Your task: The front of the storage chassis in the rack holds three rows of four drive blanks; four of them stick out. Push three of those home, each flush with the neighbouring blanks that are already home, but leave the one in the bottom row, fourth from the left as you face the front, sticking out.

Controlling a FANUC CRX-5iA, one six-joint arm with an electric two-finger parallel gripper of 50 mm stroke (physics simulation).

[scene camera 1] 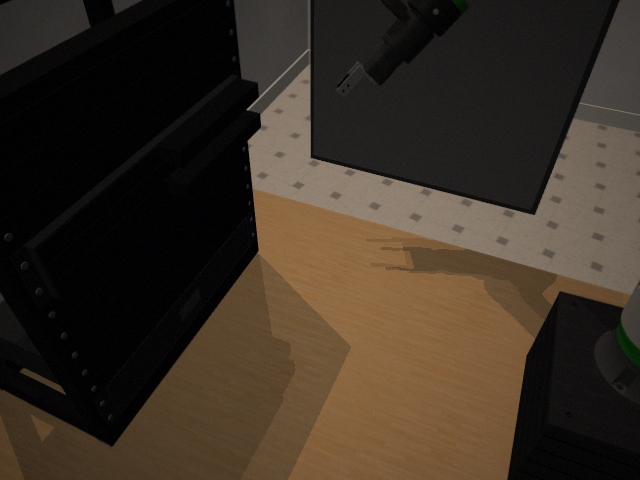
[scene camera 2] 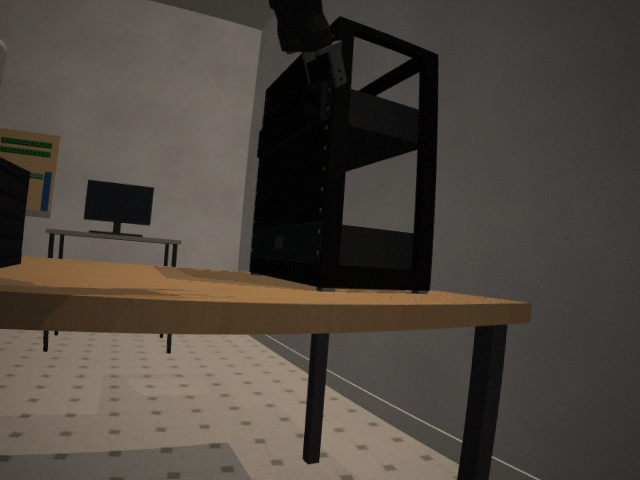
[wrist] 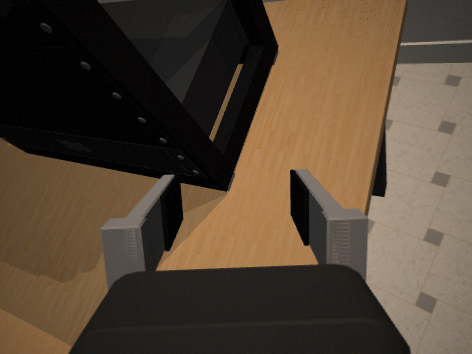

Labels:
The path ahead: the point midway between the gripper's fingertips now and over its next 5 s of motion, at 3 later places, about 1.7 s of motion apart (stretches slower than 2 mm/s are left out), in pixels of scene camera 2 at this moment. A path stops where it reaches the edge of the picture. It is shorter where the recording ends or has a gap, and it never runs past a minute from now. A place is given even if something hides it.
My gripper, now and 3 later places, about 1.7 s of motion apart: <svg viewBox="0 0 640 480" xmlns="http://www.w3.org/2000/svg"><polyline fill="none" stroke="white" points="327,83 331,80 302,56 254,82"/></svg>

